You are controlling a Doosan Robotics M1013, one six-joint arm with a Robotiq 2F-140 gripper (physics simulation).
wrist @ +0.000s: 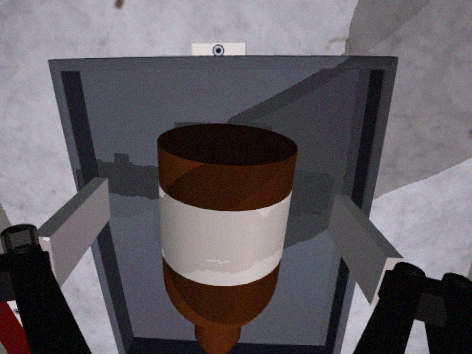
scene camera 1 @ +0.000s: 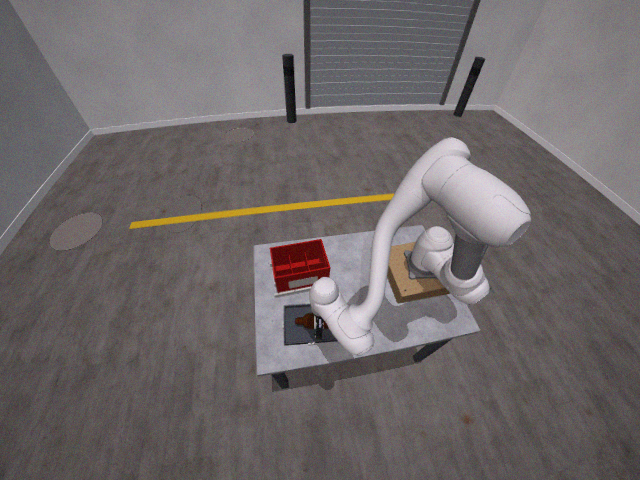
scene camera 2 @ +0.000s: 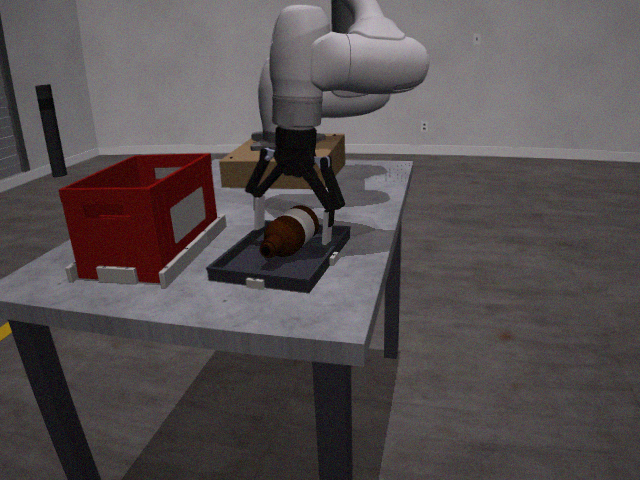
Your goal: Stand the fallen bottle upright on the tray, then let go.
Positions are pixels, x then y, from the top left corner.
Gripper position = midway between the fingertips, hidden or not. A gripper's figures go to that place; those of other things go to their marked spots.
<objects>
My gripper (wrist: pixel 222 206): 19 cm from the lens. A brown bottle (wrist: pixel 224 190): 13 cm from the lens.
</objects>
